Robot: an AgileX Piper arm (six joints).
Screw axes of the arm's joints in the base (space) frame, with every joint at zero. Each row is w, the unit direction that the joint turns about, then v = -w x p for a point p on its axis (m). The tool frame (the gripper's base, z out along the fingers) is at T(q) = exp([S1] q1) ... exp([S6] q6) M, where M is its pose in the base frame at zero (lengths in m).
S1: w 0 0 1 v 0.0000 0.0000 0.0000
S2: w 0 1 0 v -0.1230 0.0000 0.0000
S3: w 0 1 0 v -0.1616 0.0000 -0.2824
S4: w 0.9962 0 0.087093 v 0.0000 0.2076 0.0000
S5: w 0 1 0 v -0.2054 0.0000 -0.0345
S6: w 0.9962 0 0.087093 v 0.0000 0.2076 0.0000
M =
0.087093 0 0.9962 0.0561
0 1 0 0.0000
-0.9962 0 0.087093 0.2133
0 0 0 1
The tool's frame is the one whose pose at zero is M.
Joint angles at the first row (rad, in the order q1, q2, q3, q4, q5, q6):
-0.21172, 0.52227, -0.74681, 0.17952, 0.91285, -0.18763
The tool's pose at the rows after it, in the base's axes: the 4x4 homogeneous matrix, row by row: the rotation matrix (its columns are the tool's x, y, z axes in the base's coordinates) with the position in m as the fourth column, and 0 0 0 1 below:
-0.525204 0.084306 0.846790 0.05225; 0.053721 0.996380 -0.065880 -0.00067; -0.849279 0.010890 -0.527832 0.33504; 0 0 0 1
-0.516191 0.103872 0.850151 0.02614; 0.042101 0.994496 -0.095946 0.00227; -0.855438 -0.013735 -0.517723 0.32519; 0 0 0 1
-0.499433 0.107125 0.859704 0.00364; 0.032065 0.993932 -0.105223 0.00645; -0.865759 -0.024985 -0.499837 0.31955; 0 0 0 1
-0.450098 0.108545 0.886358 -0.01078; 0.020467 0.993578 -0.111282 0.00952; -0.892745 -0.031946 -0.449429 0.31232; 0 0 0 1
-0.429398 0.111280 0.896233 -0.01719; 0.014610 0.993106 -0.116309 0.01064; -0.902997 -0.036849 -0.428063 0.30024; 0 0 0 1
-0.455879 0.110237 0.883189 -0.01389; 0.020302 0.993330 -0.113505 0.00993; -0.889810 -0.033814 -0.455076 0.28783; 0 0 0 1
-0.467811 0.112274 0.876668 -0.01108; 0.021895 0.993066 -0.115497 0.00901; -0.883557 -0.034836 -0.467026 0.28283; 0 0 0 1
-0.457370 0.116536 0.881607 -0.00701; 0.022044 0.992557 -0.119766 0.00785; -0.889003 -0.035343 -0.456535 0.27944; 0 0 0 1
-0.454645 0.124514 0.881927 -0.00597; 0.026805 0.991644 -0.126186 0.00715; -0.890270 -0.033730 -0.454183 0.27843; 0 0 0 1
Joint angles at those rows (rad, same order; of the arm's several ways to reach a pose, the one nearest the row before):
-0.21174, 0.38378, -0.69915, 0.13837, 0.96716, -0.13716
-0.21166, 0.26361, -0.67102, 0.09831, 1.04310, -0.11720
-0.21169, 0.16387, -0.66685, 0.08663, 1.11683, -0.11195
-0.21170, 0.07529, -0.64436, 0.08593, 1.12535, -0.11196
-0.21176, 0.00958, -0.60271, 0.08283, 1.12535, -0.11201
-0.21176, -0.00602, -0.55690, 0.08283, 1.12535, -0.11201
-0.21168, -0.00603, -0.53609, 0.07935, 1.11784, -0.11194
-0.21175, -0.00603, -0.51342, 0.07727, 1.08318, -0.11108
-0.21287, -0.00602, -0.50711, 0.07171, 1.07389, -0.10428

